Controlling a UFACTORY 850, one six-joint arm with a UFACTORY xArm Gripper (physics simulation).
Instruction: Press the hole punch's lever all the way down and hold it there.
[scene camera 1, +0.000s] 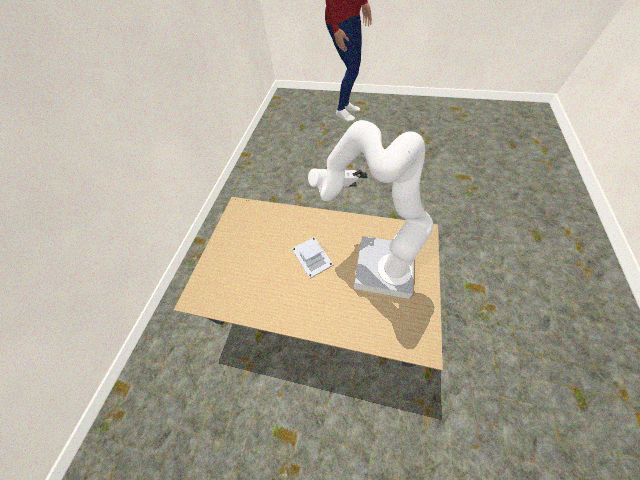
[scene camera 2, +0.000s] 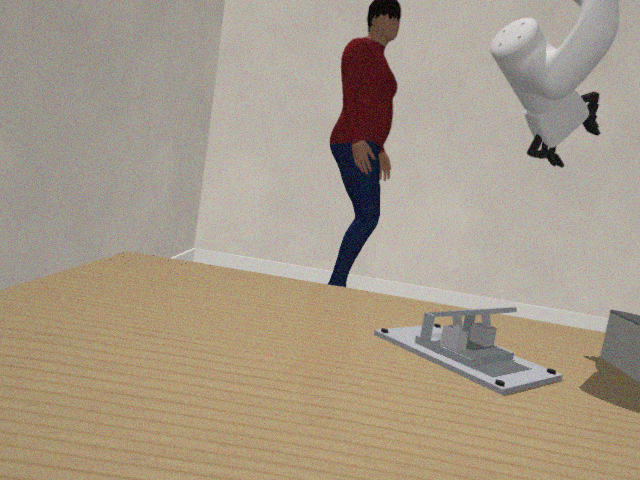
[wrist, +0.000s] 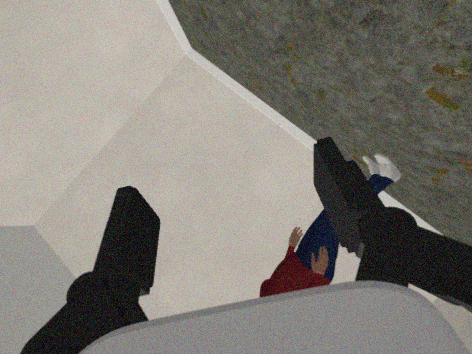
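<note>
The hole punch is a grey device on a pale flat base with black dots at its corners, lying on the table. Its lever is a flat grey plate held up above the body, with a visible gap beneath it in scene camera 2. My gripper is open, its black fingers wide apart with nothing between them. It hangs high above table level, well away from the lever and not touching it. The hole punch does not show in the wrist view.
The wooden table carries the punch and the arm's grey base block, which stands to the right of the punch. A person in a red top stands on the floor beyond the table.
</note>
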